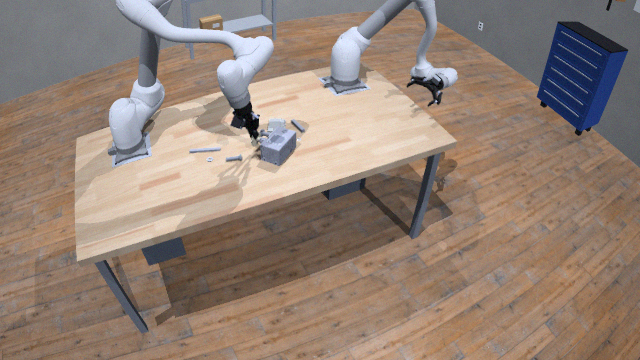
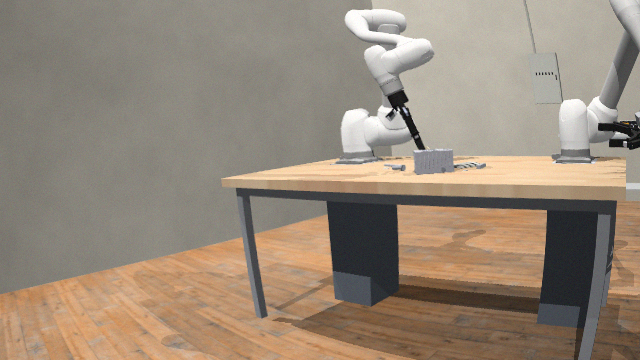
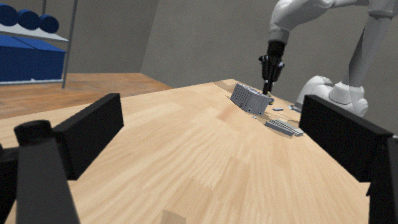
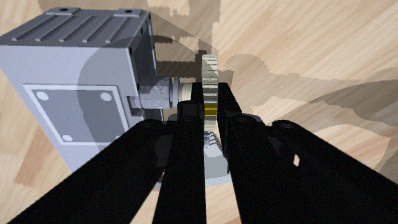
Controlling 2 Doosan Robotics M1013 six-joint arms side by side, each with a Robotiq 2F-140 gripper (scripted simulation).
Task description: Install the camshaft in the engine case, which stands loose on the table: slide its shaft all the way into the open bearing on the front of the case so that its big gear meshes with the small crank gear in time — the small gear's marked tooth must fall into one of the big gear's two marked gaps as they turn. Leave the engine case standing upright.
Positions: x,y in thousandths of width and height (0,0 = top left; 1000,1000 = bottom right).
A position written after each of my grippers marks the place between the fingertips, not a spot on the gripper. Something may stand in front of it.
In view: my left gripper (image 3: 531,493), my right gripper (image 4: 526,440), a grey engine case (image 1: 440,396), a ribbed plate (image 4: 541,734) and a camshaft (image 4: 526,342).
The grey engine case is seen too in image 3 (image 3: 622,440) and in image 4 (image 4: 220,355). My right gripper also shows in image 3 (image 3: 670,422).
